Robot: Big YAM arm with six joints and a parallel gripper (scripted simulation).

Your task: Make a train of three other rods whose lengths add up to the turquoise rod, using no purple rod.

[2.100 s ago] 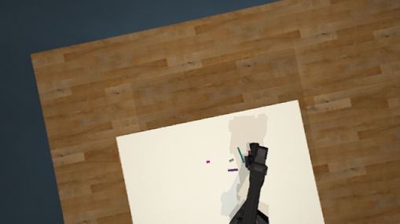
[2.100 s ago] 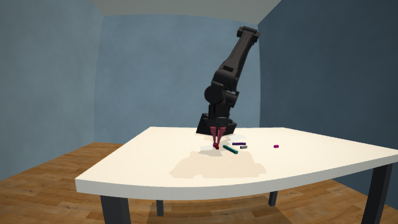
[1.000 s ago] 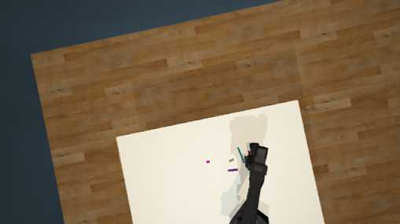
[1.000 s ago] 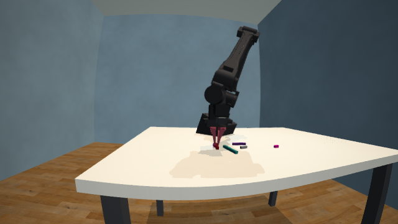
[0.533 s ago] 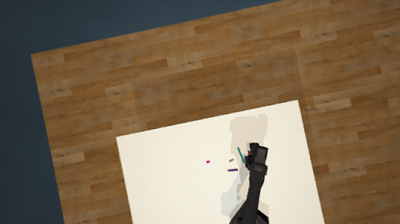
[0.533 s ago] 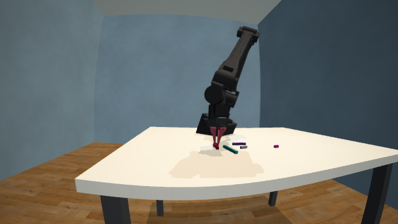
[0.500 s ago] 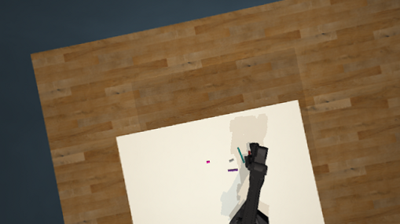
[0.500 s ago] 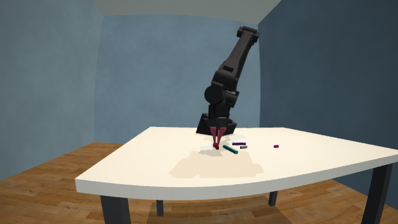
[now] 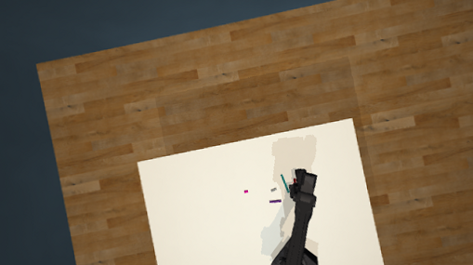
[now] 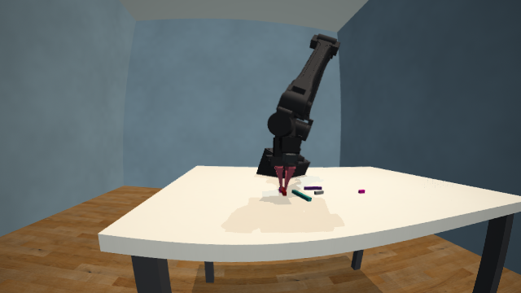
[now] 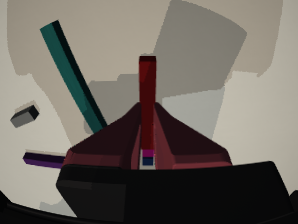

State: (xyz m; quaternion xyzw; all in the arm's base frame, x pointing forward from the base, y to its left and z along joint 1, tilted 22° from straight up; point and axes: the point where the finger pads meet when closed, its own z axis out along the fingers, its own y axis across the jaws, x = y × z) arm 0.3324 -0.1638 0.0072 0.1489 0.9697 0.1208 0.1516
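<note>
Right now my hand is 10 mm above the red rod. From my hand the other things lie so: blue rod: 60 mm behind, 20 mm to the left, 20 mm below; then turquoise rod: 40 mm to the left, 30 mm ahead, 20 mm below; then grey rod: 110 mm to the left, 20 mm below, 20 mm ahead.
</note>
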